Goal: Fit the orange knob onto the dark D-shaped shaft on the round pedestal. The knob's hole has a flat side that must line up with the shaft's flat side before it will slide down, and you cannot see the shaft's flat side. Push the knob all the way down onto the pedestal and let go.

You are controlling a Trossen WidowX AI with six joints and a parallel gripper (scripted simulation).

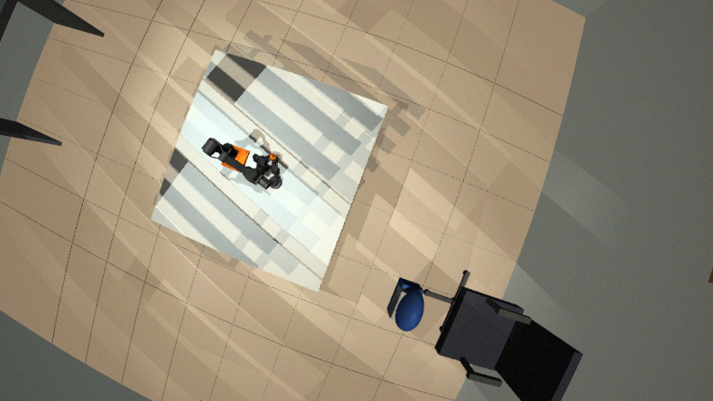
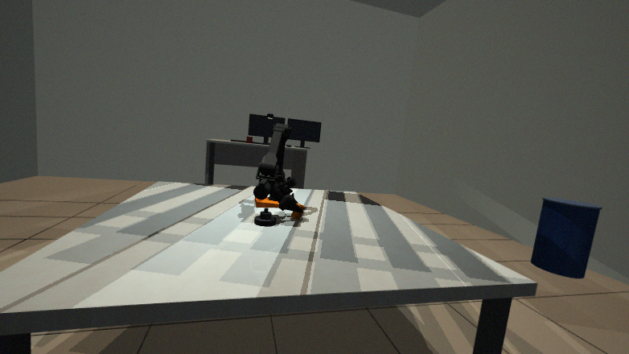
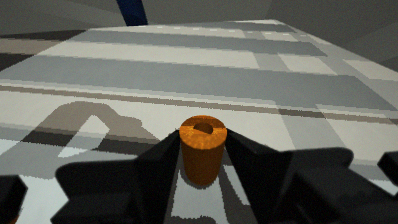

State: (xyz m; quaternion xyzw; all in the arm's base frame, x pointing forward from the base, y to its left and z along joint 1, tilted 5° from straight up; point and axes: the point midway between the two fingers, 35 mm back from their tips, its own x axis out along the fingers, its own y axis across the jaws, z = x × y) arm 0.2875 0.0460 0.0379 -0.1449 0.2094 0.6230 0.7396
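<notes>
My gripper tip is now 20 mm to the left of the orange knob and 10 mm above it. Round my gripper tip: round dark pedestal: 160 mm to the right, 50 mm ahead, 10 mm below.
</notes>
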